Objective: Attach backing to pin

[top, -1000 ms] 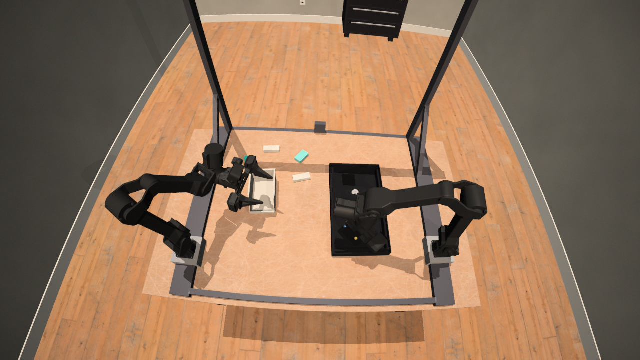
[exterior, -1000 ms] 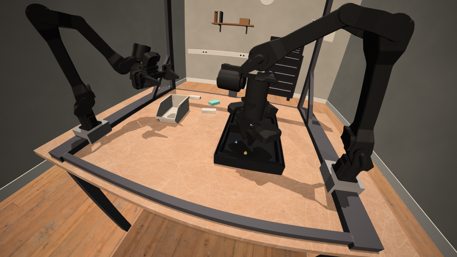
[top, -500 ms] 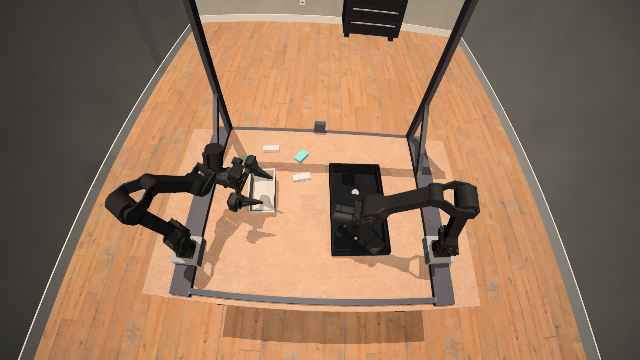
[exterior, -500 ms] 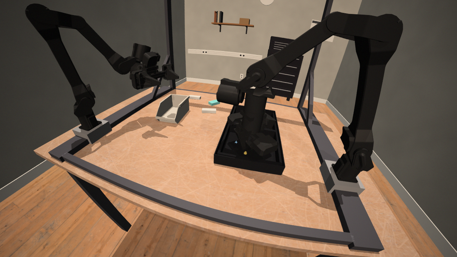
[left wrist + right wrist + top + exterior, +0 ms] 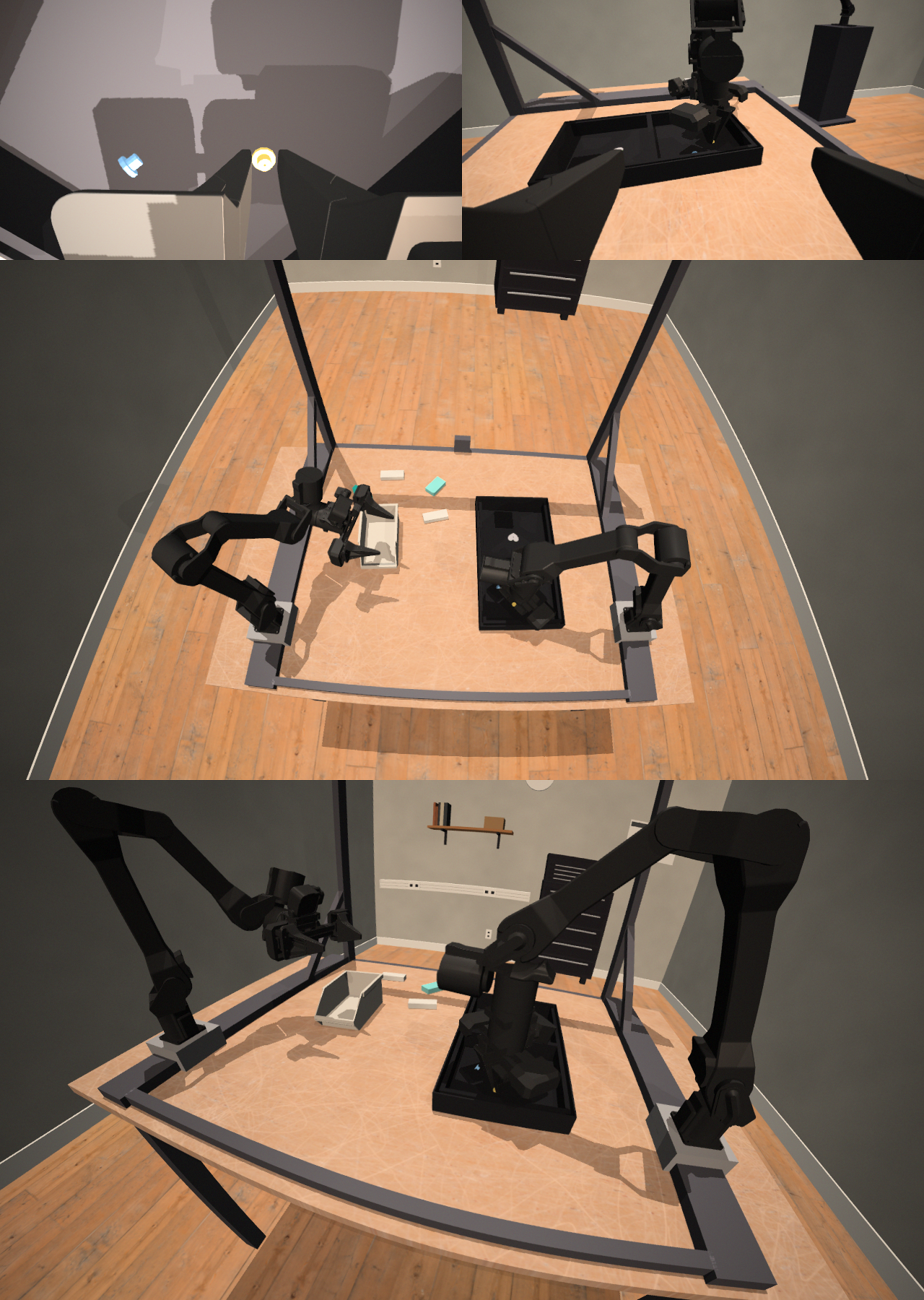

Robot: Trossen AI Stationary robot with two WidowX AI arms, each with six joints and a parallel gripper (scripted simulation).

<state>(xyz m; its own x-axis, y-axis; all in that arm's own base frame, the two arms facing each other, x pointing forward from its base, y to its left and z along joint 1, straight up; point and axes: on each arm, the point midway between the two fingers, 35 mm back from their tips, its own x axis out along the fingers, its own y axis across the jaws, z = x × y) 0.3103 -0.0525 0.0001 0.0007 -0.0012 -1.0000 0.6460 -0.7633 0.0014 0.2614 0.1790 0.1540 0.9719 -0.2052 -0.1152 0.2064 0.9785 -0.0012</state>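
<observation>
The heart-shaped pin is 19 cm behind my left hand, 3 cm below it and 1 cm to the left of it. From my left hand the other things lie so: blue backing (5 cm behind, 4 cm to the right, 3 cm below); then black tray (12 cm behind, 2 cm below, 1 cm to the left); then yellow backing (3 cm below).
</observation>
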